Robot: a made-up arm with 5 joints. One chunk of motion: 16 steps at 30 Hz.
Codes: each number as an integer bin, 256 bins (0 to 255) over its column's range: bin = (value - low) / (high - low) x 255, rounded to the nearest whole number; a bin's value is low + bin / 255 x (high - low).
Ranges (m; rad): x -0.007..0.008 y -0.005..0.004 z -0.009..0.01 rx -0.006..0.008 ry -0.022..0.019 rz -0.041..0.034
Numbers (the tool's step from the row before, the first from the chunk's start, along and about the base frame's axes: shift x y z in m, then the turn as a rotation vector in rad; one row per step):
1: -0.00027 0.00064 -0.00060 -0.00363 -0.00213 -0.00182
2: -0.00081 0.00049 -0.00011 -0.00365 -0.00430 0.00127
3: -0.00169 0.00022 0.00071 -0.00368 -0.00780 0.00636
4: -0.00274 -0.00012 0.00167 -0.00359 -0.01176 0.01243
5: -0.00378 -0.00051 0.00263 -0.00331 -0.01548 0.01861
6: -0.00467 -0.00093 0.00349 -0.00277 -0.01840 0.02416
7: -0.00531 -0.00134 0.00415 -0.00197 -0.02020 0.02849
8: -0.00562 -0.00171 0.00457 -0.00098 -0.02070 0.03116
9: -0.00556 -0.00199 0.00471 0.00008 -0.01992 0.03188
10: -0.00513 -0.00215 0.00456 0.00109 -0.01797 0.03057
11: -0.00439 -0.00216 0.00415 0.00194 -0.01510 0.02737
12: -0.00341 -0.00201 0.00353 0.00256 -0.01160 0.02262
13: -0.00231 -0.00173 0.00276 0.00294 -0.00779 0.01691
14: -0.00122 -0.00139 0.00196 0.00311 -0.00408 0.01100
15: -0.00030 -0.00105 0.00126 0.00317 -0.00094 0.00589
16: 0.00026 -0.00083 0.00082 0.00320 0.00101 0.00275
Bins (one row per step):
1: 114 160 113 43 124 133
2: 105 156 119 43 110 144
3: 90 148 130 42 88 161
4: 72 138 143 44 64 182
5: 55 127 156 49 41 203
6: 40 115 168 59 22 222
7: 29 104 176 73 11 236
8: 23 93 182 91 8 245
9: 24 85 184 111 13 248
10: 32 81 182 129 25 243
11: 44 80 176 145 43 232
12: 61 85 168 156 65 216
13: 80 93 158 163 88 197
14: 98 102 147 166 111 177
15: 114 112 138 167 131 159
16: 123 118 132 168 143 149

